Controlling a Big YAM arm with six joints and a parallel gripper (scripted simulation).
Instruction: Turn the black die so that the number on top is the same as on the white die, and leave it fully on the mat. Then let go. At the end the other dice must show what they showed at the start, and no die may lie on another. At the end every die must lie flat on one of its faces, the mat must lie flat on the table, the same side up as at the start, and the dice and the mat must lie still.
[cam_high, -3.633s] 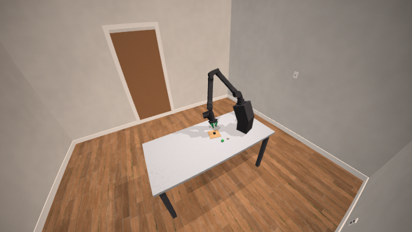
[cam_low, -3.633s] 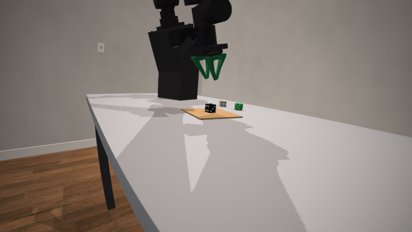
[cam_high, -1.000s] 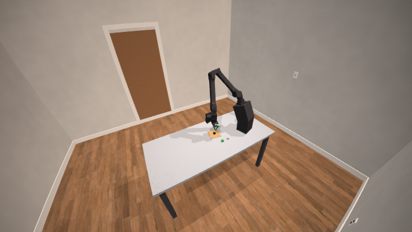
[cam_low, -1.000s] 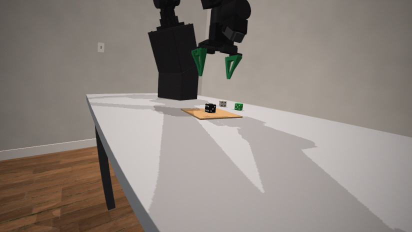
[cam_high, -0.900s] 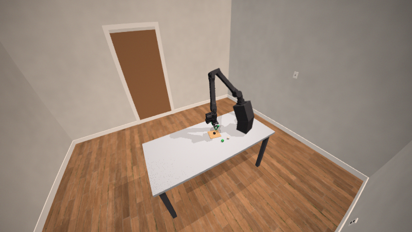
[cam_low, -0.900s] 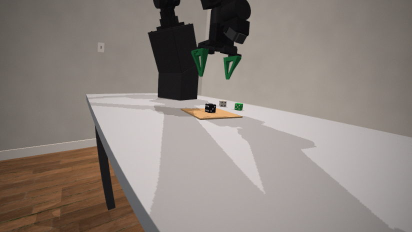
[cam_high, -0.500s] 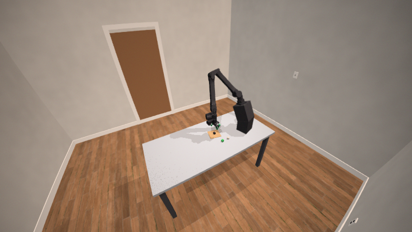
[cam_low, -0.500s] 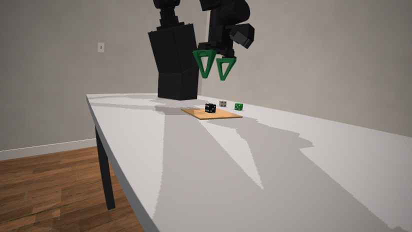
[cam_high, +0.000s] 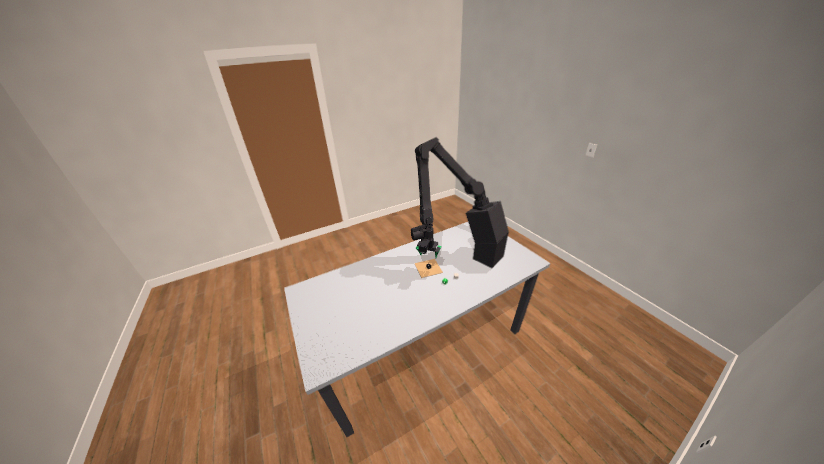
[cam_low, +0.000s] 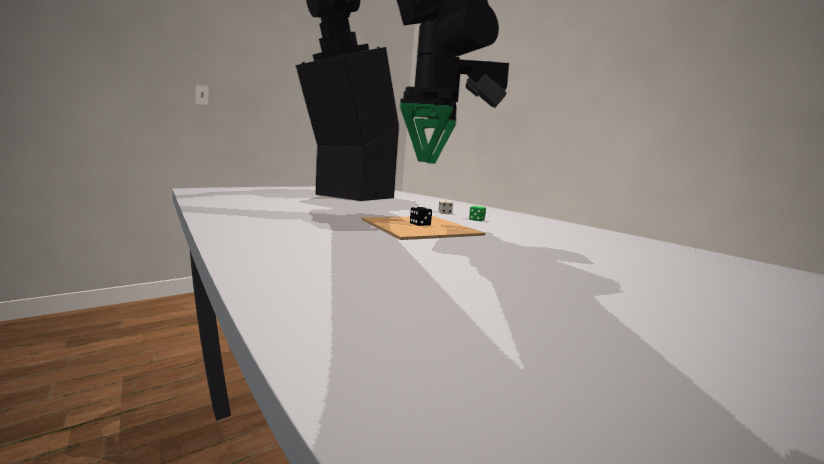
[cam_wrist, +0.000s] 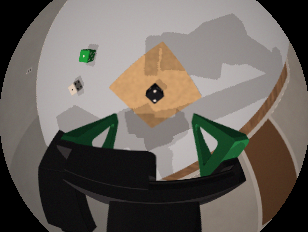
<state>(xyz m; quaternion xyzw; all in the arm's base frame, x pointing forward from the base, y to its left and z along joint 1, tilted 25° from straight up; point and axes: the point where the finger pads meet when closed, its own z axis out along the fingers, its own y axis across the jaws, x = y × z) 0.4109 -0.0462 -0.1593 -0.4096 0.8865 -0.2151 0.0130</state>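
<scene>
Now: hand 9 cm above the black die. The rest, counted from my hand: tan mat 10 cm below; then green die 15 cm to the left, 9 cm below, 4 cm behind; then white die 14 cm to the left, 12 cm behind, 9 cm below.
</scene>
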